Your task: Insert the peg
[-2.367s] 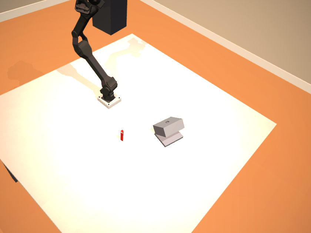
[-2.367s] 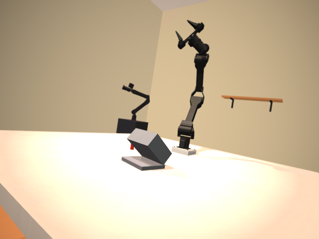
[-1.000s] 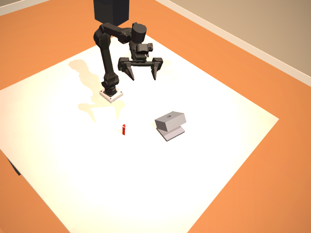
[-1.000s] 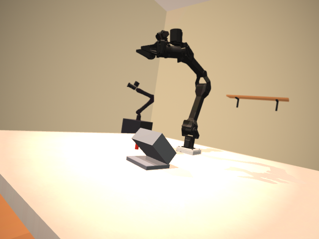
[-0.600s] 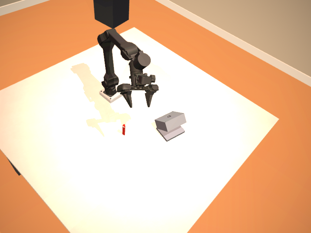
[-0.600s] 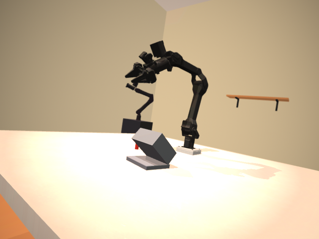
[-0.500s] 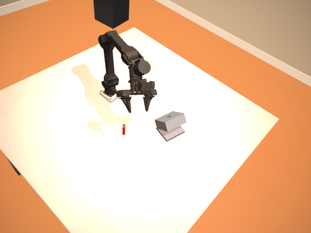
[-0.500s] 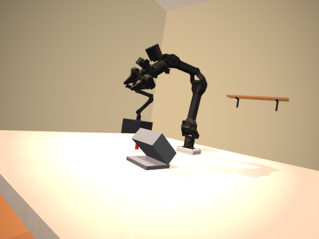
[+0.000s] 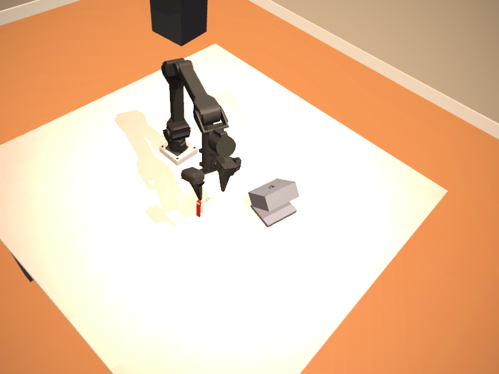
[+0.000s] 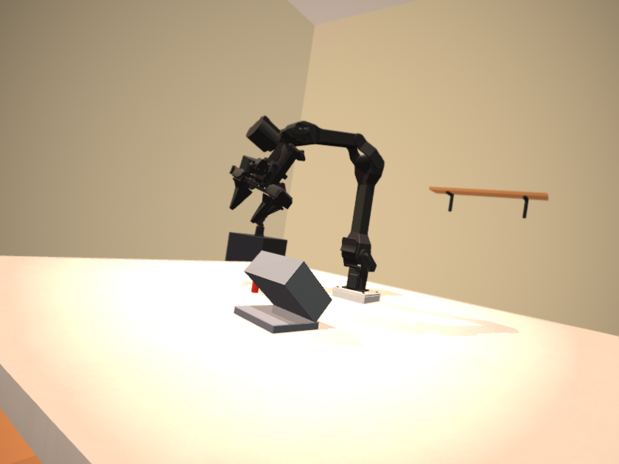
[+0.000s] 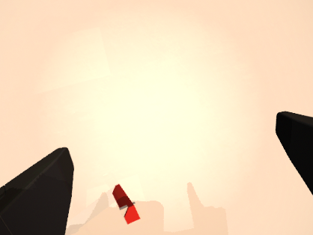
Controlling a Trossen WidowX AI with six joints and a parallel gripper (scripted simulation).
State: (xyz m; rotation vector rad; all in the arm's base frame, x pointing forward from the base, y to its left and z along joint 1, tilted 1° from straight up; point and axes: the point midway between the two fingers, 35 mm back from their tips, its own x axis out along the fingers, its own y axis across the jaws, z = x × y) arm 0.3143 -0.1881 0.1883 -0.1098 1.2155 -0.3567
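Now: gripper tip 70 mm past the red peg, 20 mm to the right of it and 130 mm above it. Round my gripper tip: grey base plate 120 mm ahead, 210 mm to the left, 180 mm below; grey sloped panel 100 mm ahead, 220 mm to the left, 120 mm below.
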